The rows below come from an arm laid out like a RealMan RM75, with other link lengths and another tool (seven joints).
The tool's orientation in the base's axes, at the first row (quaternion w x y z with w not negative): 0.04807, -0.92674, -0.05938, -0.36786
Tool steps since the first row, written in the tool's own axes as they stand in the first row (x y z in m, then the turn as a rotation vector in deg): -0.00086, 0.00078, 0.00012, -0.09, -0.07, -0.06; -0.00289, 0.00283, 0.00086, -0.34, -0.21, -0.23; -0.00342, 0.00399, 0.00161, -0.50, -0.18, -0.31; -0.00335, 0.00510, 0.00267, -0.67, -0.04, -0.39; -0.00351, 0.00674, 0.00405, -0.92, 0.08, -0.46; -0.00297, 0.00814, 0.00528, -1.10, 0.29, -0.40; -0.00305, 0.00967, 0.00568, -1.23, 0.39, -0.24; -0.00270, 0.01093, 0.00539, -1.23, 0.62, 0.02
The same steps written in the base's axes. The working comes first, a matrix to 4 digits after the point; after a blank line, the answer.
The tool's axes in the first row as the columns of a matrix, in the base's axes (used below as rounded here):
0.7223, 0.1454, 0.6761
0.0747, -0.9883, 0.1328
0.6875, -0.0454, -0.7247

-0.00043, -0.00082, -0.00071, -0.12, 0.05, -0.02; -0.00109, -0.00290, -0.00274, -0.43, 0.15, -0.06; -0.00080, -0.00398, -0.00370, -0.60, 0.10, -0.11; 0.00013, -0.00494, -0.00447, -0.75, -0.06, -0.18; 0.00118, -0.00639, -0.00565, -0.96, -0.21, -0.30; 0.00261, -0.00757, -0.00624, -1.02, -0.42, -0.48; 0.00304, -0.00903, -0.00665, -0.99, -0.51, -0.69; 0.00328, -0.01029, -0.00626, -0.78, -0.70, -0.89
